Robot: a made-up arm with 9 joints. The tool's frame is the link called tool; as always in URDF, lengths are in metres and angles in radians. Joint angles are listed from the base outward.
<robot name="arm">
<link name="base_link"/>
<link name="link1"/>
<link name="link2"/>
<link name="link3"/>
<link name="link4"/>
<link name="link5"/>
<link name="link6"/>
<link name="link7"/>
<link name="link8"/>
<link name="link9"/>
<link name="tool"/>
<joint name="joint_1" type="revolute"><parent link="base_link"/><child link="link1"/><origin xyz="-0.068 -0.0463 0.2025" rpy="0 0 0"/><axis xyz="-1 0 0"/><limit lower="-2.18" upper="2.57"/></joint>
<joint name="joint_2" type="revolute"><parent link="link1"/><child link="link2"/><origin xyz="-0.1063 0.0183 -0.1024" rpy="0 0 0"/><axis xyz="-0.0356 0.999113 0.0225"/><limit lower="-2.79" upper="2.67"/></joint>
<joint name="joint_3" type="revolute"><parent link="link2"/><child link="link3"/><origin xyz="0.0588 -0.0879 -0.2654" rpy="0 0 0"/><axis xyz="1 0 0"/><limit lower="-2.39" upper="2.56"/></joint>
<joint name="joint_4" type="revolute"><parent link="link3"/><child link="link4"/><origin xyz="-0.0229 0.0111 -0.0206" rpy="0 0 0"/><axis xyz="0 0 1"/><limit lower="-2.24" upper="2.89"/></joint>
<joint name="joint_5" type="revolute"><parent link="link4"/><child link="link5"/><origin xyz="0.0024 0.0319 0.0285" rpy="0 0 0"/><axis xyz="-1 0 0"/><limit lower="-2.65" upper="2.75"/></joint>
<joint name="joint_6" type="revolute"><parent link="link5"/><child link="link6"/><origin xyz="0.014 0.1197 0.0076" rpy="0 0 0"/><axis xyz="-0.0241 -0.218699 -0.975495"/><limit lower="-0.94" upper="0.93"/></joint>
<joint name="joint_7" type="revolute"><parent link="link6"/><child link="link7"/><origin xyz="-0.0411 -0.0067 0.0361" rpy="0 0 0"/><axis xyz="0 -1 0"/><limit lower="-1.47" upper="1.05"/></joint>
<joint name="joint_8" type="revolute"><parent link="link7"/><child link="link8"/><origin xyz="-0.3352 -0.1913 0.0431" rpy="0 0 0"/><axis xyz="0 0 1"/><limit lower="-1.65" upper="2.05"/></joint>
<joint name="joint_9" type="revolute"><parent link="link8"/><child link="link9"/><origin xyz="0.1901 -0.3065 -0.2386" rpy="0 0 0"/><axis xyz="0 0 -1"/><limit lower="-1.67" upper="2.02"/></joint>
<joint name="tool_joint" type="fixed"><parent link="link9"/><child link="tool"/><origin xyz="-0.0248 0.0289 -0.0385" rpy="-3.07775 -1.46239 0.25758"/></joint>
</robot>
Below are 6 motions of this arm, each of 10 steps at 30 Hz.
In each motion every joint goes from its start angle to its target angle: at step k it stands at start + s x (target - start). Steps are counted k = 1, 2, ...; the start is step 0. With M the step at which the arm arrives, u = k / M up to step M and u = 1 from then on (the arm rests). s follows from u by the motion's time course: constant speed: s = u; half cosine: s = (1 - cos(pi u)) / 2; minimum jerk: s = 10 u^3 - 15 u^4 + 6 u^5.
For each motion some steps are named. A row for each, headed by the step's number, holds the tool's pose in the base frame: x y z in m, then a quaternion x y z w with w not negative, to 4 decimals.
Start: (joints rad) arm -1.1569 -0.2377 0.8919 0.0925 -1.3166 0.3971 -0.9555 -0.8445 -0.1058
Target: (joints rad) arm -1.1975 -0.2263 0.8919 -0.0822 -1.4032 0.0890 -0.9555 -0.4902 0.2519
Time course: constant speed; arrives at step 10
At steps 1, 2, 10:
1: -0.6049 0.6012 -0.2197 -0.1175 0.1558 0.1474 0.9696
2: -0.5913 0.6177 -0.1918 -0.1053 0.1620 0.1403 0.9711
10: -0.4540 0.6932 0.0257 -0.0125 0.2200 0.0796 0.9722

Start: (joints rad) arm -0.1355 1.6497 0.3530 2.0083 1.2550 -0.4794 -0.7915 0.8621 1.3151
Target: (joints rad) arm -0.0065 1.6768 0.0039 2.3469 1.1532 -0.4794 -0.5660 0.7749 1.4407
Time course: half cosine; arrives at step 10
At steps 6, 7, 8, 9, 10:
6: -0.3346 -0.0534 -0.0786 -0.4606 -0.5579 -0.3822 0.5749
7: -0.3419 -0.0361 -0.0738 -0.4437 -0.5428 -0.3846 0.6005
8: -0.3490 -0.0228 -0.0692 -0.4311 -0.5295 -0.3847 0.6211
9: -0.3541 -0.0146 -0.0659 -0.4234 -0.5204 -0.3840 0.6344
10: -0.3560 -0.0118 -0.0647 -0.4208 -0.5171 -0.3835 0.6390

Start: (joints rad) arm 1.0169 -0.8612 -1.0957 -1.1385 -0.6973 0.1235 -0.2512 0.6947 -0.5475
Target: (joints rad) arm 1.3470 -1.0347 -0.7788 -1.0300 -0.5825 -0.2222 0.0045 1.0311 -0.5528
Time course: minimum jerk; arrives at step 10
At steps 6, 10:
6: 0.2222 -0.4164 0.2937 0.0598 0.9020 0.3464 0.2507
10: 0.2407 -0.3406 0.3302 0.0398 0.9478 0.2149 0.2323

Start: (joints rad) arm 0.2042 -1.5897 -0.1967 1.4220 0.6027 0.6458 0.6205 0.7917 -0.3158
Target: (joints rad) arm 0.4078 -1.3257 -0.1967 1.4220 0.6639 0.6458 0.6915 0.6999 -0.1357
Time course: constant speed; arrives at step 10
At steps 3, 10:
3: 0.1040 -0.1844 0.3365 -0.3894 0.8181 0.2258 0.3578
10: 0.1177 -0.1805 0.3202 -0.4175 0.8410 0.2535 0.2328

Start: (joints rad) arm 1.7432 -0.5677 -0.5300 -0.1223 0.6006 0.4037 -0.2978 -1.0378 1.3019
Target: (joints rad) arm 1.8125 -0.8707 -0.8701 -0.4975 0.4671 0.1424 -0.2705 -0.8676 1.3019
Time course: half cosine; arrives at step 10
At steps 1, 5, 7, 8, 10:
1: -0.6083 -0.6775 0.4019 -0.6192 -0.1233 0.7532 0.1847
5: -0.5130 -0.7017 0.3688 -0.6441 -0.1440 0.7389 0.1356
7: -0.4474 -0.7147 0.3576 -0.6517 -0.1625 0.7336 0.1035
8: -0.4218 -0.7187 0.3554 -0.6530 -0.1702 0.7324 0.0909
10: -0.3994 -0.7215 0.3543 -0.6534 -0.1769 0.7317 0.0797

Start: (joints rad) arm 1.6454 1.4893 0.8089 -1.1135 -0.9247 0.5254 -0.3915 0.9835 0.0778
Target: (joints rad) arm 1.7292 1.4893 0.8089 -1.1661 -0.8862 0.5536 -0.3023 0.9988 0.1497
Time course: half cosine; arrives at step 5
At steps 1, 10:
1: -0.3242 -0.2915 0.0449 0.3061 -0.2750 0.6905 0.5949
10: -0.3413 -0.3227 0.0763 0.2420 -0.2565 0.6563 0.6670

